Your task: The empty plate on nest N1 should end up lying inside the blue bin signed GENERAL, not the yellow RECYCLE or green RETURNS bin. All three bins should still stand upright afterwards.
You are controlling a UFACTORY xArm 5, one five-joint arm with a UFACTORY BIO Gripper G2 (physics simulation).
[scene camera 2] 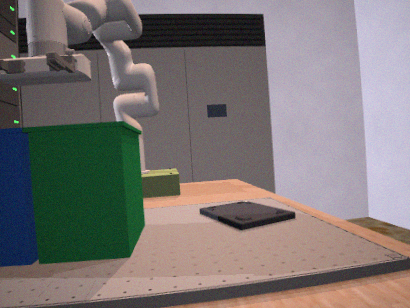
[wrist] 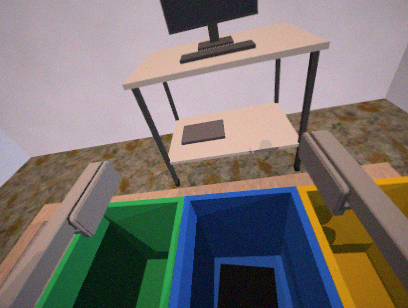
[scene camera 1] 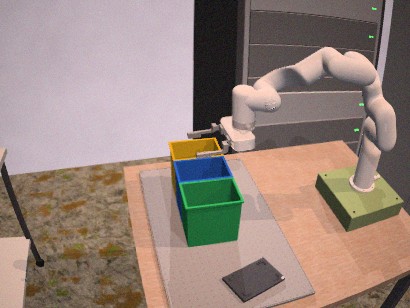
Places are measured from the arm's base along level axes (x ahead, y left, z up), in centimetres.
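Pixels of known places: hand, tool point: (scene camera 2: 12,64) (wrist: 200,183) (scene camera 1: 198,144); arm's base, link origin: (scene camera 1: 361,184).
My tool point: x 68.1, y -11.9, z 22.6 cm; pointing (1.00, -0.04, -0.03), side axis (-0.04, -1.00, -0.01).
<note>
For each thing: its top centre in the pictures, then the offset to it from my tool point. "spot": a spot on its surface instead. Level surfaces: height alone.
- plate, surface spot: (wrist: 247,287) spot: dx +1.6, dy -1.5, dz -27.1 cm
- blue bin, top centre: (wrist: 247,278) (scene camera 2: 11,135) (scene camera 1: 202,168) dx -1.8, dy -1.6, dz -10.6 cm
- green bin, top centre: (wrist: 107,279) (scene camera 2: 93,129) (scene camera 1: 210,192) dx -0.8, dy +11.4, dz -10.6 cm
- yellow bin, top centre: (scene camera 1: 195,148) dx -2.9, dy -14.6, dz -10.6 cm
- flat dark nest, top centre: (scene camera 2: 243,208) (scene camera 1: 254,277) dx -7.5, dy +37.4, dz -27.1 cm
- grey perforated mat, surface height: dz -28.6 cm
- wooden table, surface height: dz -29.9 cm
The plate (wrist: 247,287) shows in the wrist view as a black rectangle lying on the floor of the blue bin (scene camera 1: 204,169) (scene camera 2: 15,195) (wrist: 240,225); its near part is cut off. The green bin (scene camera 1: 212,222) (scene camera 2: 82,195) (wrist: 155,220) and the yellow bin (scene camera 1: 192,148) (wrist: 357,275) stand upright on either side of the blue bin, which is upright too. The bins' signs do not show. My gripper (scene camera 1: 194,145) (scene camera 2: 35,64) (wrist: 210,185) is open and empty above the bins, its fingers spread apart. A flat dark nest (scene camera 1: 254,279) (scene camera 2: 247,215) has no plate on it.
The bins and nest stand on a grey perforated mat (scene camera 1: 270,250) (scene camera 2: 200,255) on the wooden table (scene camera 1: 300,200). The arm's green base (scene camera 1: 372,207) (scene camera 2: 162,185) is across the table. A separate desk (wrist: 240,60) with a monitor (wrist: 210,12) stands beyond the bins.
</note>
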